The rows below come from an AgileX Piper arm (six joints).
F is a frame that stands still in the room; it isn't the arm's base.
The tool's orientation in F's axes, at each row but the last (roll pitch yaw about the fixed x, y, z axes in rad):
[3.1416 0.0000 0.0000]
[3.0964 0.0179 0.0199]
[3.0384 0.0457 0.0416]
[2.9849 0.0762 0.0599]
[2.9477 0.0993 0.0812]
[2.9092 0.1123 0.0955]
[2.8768 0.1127 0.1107]
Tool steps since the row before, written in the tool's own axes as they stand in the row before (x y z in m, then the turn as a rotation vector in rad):
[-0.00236 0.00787 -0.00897 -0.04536 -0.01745 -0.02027]
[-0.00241 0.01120 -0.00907 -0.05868 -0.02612 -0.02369]
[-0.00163 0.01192 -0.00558 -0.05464 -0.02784 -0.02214]
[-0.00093 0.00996 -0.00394 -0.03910 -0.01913 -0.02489]
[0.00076 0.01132 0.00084 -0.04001 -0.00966 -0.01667]
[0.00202 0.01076 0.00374 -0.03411 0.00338 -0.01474]
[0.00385 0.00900 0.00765 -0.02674 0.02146 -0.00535]
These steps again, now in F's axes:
[-0.00236 -0.00787 0.00897 -0.04536 0.01745 0.02027]
[-0.00202 -0.01082 0.00961 -0.05880 0.02600 0.02353]
[-0.00085 -0.01133 0.00685 -0.05491 0.02771 0.02163]
[0.00004 -0.00924 0.00550 -0.03864 0.02050 0.02451]
[0.00180 -0.01116 0.00127 -0.03928 0.00954 0.01839]
[0.00295 -0.01110 -0.00138 -0.03206 -0.00297 0.01885]
[0.00442 -0.01026 -0.00543 -0.02307 -0.02200 0.01372]

